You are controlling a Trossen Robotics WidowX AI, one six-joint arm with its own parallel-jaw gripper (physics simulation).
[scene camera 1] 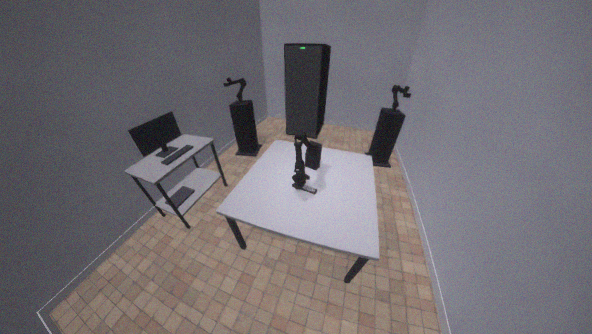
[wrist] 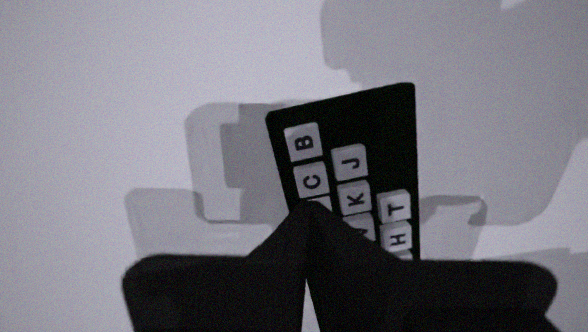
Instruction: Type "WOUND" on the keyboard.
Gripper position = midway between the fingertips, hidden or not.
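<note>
The gripper (wrist: 308, 209) is visible here, and so is a black keyboard (wrist: 383, 119).
</note>
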